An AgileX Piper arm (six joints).
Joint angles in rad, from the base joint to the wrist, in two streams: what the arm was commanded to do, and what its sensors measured. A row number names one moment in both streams.
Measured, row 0: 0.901, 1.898, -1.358, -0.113, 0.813, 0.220
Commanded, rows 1 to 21: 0.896, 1.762, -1.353, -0.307, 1.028, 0.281; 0.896, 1.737, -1.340, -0.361, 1.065, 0.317; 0.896, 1.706, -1.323, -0.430, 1.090, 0.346; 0.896, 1.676, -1.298, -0.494, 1.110, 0.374; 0.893, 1.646, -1.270, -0.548, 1.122, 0.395; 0.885, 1.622, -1.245, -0.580, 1.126, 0.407; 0.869, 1.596, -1.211, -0.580, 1.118, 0.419; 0.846, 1.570, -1.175, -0.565, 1.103, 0.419; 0.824, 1.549, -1.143, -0.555, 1.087, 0.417; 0.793, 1.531, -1.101, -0.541, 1.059, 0.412; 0.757, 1.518, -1.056, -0.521, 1.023, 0.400; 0.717, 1.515, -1.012, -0.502, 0.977, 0.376; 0.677, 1.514, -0.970, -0.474, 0.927, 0.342; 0.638, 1.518, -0.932, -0.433, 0.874, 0.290; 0.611, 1.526, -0.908, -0.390, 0.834, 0.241; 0.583, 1.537, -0.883, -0.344, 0.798, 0.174; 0.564, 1.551, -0.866, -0.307, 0.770, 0.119; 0.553, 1.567, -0.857, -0.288, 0.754, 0.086; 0.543, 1.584, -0.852, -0.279, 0.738, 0.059; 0.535, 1.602, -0.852, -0.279, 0.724, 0.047; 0.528, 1.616, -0.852, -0.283, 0.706, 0.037
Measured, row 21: 0.565, 1.567, -0.867, -0.319, 0.797, 0.131
